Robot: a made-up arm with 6 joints. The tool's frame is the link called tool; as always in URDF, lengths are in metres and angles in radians. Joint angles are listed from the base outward.
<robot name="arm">
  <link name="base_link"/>
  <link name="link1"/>
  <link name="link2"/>
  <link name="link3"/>
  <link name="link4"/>
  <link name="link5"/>
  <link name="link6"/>
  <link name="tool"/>
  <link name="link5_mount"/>
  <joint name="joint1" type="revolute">
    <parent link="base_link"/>
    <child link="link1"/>
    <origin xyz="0 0 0.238" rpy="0 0 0"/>
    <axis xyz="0 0 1"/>
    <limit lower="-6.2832" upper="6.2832"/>
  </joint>
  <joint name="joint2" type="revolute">
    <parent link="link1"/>
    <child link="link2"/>
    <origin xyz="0 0.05 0" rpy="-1.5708 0 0"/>
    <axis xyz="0 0 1"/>
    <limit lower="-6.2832" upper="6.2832"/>
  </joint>
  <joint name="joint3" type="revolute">
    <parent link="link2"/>
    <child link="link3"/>
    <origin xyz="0 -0.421 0" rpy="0 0 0"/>
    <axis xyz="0 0 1"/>
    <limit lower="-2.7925" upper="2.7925"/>
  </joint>
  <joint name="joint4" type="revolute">
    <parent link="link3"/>
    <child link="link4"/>
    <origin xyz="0 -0.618 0" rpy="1.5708 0 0"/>
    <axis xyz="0 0 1"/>
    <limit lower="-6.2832" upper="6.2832"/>
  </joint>
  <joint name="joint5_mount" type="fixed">
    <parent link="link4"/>
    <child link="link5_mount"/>
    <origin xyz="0 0 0" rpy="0 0 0"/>
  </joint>
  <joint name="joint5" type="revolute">
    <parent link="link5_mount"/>
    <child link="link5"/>
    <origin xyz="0 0 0" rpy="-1.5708 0 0"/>
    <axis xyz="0 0 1"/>
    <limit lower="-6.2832" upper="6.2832"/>
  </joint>
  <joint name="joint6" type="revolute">
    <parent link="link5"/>
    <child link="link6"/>
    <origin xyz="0 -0.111 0" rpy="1.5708 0 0"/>
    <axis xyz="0 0 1"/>
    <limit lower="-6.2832" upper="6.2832"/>
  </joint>
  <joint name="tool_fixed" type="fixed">
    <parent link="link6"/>
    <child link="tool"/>
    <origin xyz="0 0 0" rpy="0 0 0"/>
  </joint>
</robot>
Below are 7 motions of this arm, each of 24 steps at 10 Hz.
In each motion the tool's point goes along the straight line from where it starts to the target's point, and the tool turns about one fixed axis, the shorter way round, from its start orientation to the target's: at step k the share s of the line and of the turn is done. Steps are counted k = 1, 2, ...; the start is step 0. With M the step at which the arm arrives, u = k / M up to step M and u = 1 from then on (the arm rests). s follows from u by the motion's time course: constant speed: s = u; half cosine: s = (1 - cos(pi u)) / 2; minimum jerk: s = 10 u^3 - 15 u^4 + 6 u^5.
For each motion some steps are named. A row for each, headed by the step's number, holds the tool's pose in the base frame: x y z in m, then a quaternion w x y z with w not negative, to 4 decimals.
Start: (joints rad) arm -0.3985 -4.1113 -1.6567 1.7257 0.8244 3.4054
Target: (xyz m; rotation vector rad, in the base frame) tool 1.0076 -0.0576 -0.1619 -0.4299 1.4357 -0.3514
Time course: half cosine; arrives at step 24
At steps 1, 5, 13, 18, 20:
1: 0.6768 -0.1424 0.6062 0.7157 -0.4193 0.0237 -0.5580
5: 0.7097 -0.1340 0.5298 0.7375 -0.4071 0.0936 -0.5307
13: 0.8632 -0.0946 0.1734 0.7769 -0.3178 0.4051 -0.3624
18: 0.9590 -0.0701 -0.0489 0.7481 -0.2393 0.5743 -0.2308
20: 0.9853 -0.0633 -0.1102 0.7331 -0.2153 0.6159 -0.1921

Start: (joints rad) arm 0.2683 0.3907 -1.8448 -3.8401 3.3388 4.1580
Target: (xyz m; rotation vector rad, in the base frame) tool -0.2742 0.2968 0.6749 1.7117 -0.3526 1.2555
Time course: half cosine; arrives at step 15
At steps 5, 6, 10, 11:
5: -0.3241 0.0320 0.6960 0.4640 0.5697 0.3434 0.5850
6: -0.3177 0.0657 0.6934 0.4725 0.5957 0.2837 0.5843
10: -0.2908 0.2085 0.6819 0.4855 0.6761 0.0205 0.5538
11: -0.2852 0.2384 0.6796 0.4835 0.6865 -0.0354 0.5420

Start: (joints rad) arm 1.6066 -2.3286 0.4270 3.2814 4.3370 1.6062
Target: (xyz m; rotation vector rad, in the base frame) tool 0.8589 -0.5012 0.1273 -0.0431 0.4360 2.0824
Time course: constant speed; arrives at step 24
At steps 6, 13, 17, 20, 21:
6: 0.1902 -0.7904 -0.0748 0.9634 -0.0235 0.0002 0.2669
13: 0.4503 -0.6779 0.0038 0.8380 -0.0230 0.0766 0.5399
17: 0.5989 -0.6137 0.0487 0.7290 -0.0216 0.1174 0.6741
20: 0.7103 -0.5655 0.0824 0.6319 -0.0202 0.1456 0.7610
21: 0.7475 -0.5494 0.0936 0.5970 -0.0196 0.1545 0.7870

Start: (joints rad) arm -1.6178 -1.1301 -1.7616 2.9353 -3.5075 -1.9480
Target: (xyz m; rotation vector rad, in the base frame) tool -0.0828 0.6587 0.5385 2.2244 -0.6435 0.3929
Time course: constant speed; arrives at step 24
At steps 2, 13, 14, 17, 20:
2: 0.0666 0.4830 -0.0380 0.9282 0.3629 0.0276 -0.0781
13: -0.0081 0.5709 0.2503 0.7221 0.6793 -0.1237 0.0418
14: -0.0149 0.5788 0.2765 0.6962 0.7028 -0.1367 0.0527
17: -0.0353 0.6028 0.3551 0.6122 0.7665 -0.1745 0.0847
20: -0.0556 0.6268 0.4337 0.5199 0.8199 -0.2100 0.1156

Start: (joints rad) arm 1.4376 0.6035 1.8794 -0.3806 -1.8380 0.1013
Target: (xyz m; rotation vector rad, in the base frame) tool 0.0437 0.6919 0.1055 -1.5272 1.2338 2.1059
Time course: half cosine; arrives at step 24
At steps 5, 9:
5: 0.0055 0.6846 0.1722 0.5548 -0.3444 0.1797 0.7357
9: 0.0142 0.6863 0.1570 0.4674 -0.3966 0.2430 0.7518

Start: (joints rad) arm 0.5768 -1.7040 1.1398 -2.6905 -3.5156 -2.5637
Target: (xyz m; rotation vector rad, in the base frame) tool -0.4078 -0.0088 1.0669 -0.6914 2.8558 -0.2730
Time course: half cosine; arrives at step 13
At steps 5, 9, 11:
5: -0.5542 -0.2517 0.7490 0.1207 -0.2102 0.9687 -0.0529
9: -0.4545 -0.0862 0.9655 0.1033 -0.2259 0.9654 -0.0796
11: -0.4202 -0.0293 1.0400 0.0973 -0.2313 0.9639 -0.0888

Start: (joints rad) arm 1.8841 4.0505 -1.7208 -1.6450 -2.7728 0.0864
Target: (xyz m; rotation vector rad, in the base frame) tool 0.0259 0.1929 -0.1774 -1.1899 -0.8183 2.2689
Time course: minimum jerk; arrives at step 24
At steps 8, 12, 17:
8: -0.0717 0.0480 -0.3350 0.0639 0.2040 0.3955 -0.8932
12: -0.0358 0.1012 -0.2772 0.0431 -0.2929 -0.3654 0.8825
17: 0.0071 0.1650 -0.2078 0.1699 -0.3915 -0.3196 0.8460

